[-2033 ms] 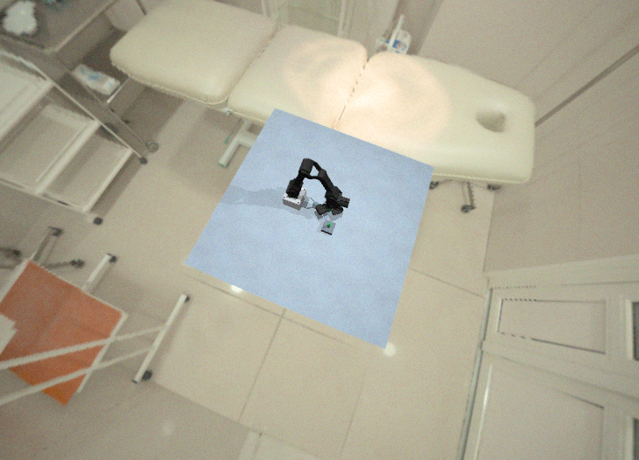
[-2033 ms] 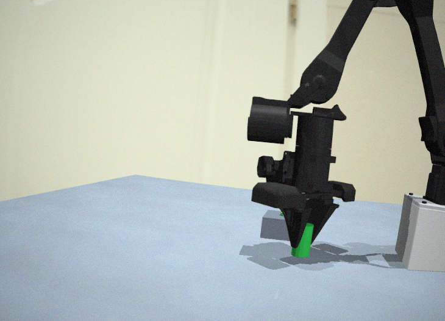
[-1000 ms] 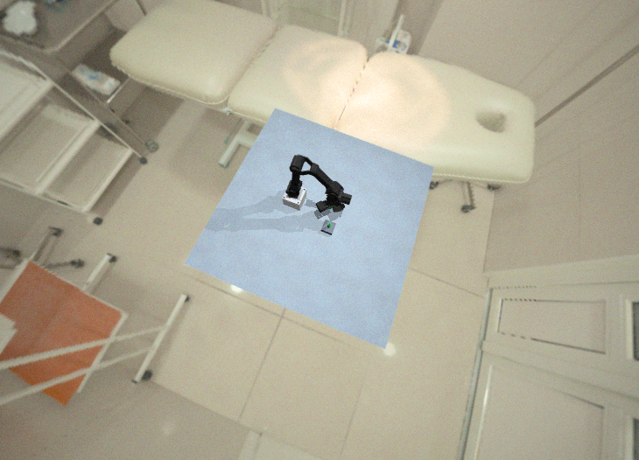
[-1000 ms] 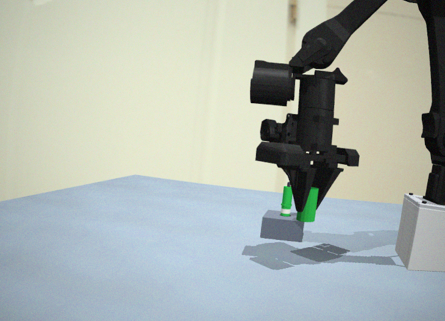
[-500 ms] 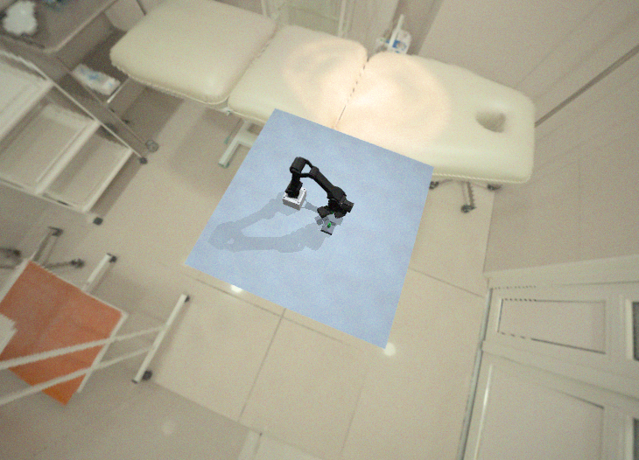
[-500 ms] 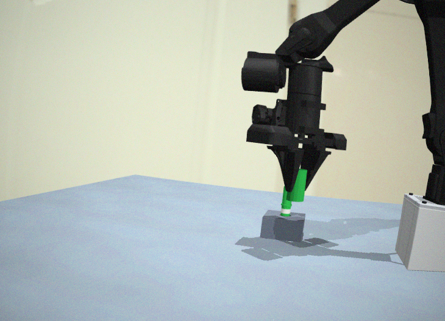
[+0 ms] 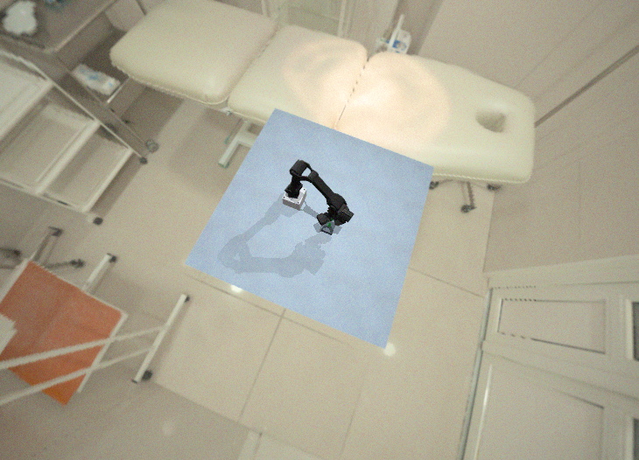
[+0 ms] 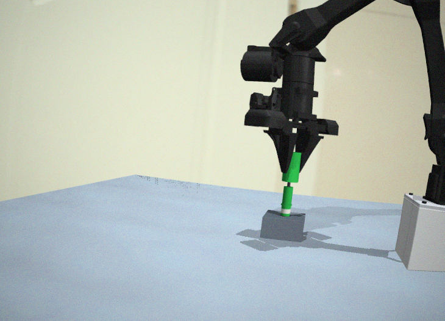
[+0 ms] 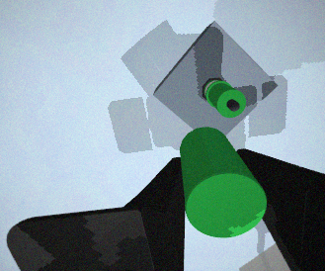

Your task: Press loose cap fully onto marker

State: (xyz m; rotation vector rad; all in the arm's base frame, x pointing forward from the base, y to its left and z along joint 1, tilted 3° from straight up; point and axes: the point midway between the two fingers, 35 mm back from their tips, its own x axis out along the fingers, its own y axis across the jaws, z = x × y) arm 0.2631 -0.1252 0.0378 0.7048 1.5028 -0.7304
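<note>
The grey holder block lies 3 cm to the right of my gripper tip and 10 cm below it. From my gripper tip the other things lie so: green cap: 1 cm above.
</note>
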